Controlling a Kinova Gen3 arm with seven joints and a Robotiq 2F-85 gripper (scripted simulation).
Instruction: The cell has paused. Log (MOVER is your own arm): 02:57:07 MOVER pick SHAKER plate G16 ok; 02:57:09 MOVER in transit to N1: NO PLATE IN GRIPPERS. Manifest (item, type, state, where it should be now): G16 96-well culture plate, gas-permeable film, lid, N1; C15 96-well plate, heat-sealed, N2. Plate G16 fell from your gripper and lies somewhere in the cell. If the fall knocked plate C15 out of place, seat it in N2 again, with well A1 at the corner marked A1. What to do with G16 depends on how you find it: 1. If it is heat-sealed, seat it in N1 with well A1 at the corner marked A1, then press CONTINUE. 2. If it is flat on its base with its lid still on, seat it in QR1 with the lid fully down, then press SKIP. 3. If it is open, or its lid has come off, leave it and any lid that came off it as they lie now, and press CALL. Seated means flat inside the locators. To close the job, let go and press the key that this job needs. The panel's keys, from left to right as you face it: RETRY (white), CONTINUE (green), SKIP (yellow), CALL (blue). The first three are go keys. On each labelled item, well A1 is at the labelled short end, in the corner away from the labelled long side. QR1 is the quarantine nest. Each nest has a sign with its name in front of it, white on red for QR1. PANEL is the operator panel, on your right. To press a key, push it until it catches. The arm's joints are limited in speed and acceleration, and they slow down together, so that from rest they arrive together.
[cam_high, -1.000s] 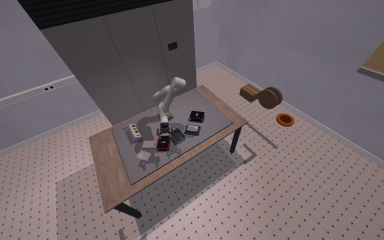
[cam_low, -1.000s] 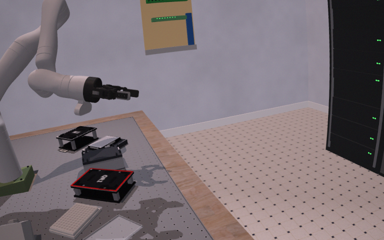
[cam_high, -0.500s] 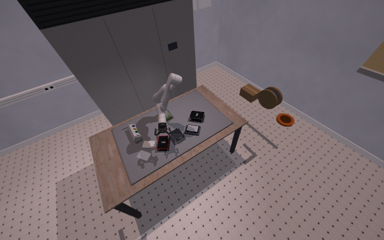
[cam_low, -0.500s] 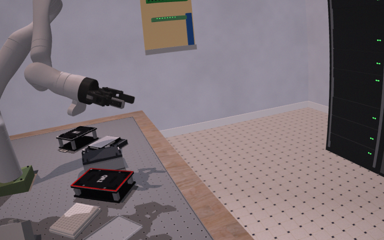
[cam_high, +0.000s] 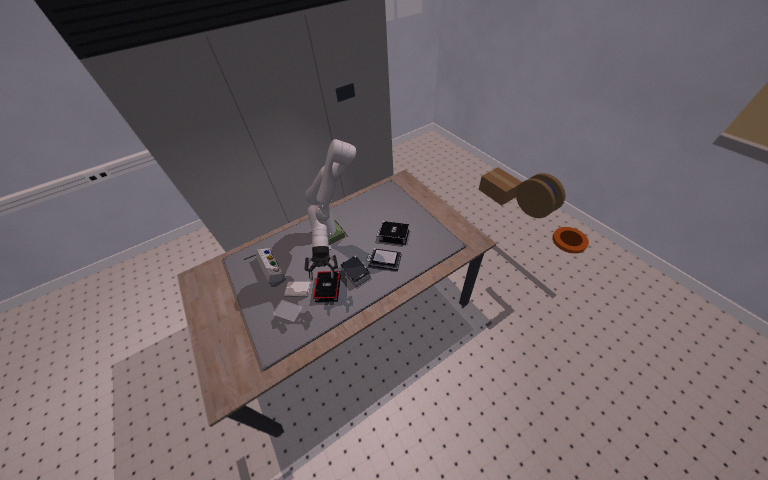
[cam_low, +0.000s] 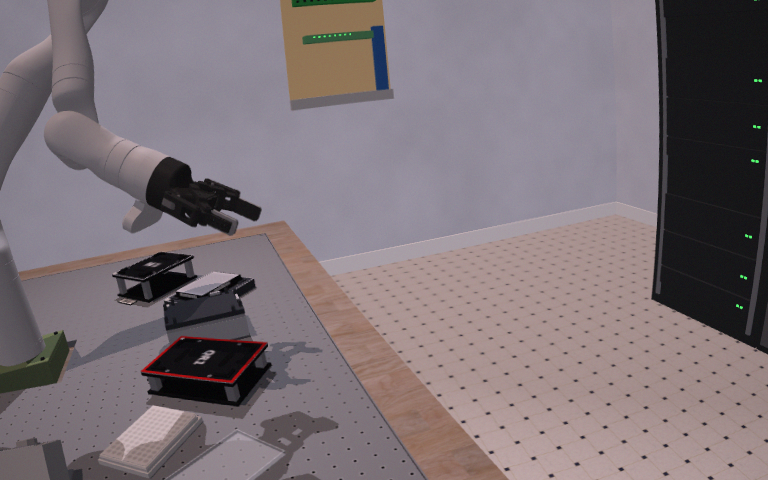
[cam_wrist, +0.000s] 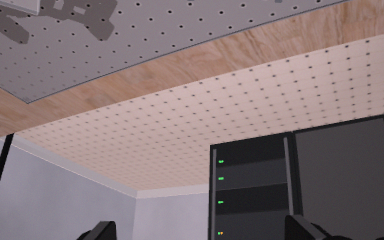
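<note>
Now: the white 96-well plate 23 cm below my hand, 17 cm behind it and 14 cm to the right of it. Round my hand: A1 mark: 33 cm to the left, 22 cm below, 22 cm behind; clear lid: 24 cm below, 22 cm to the right, 7 cm behind.
</note>
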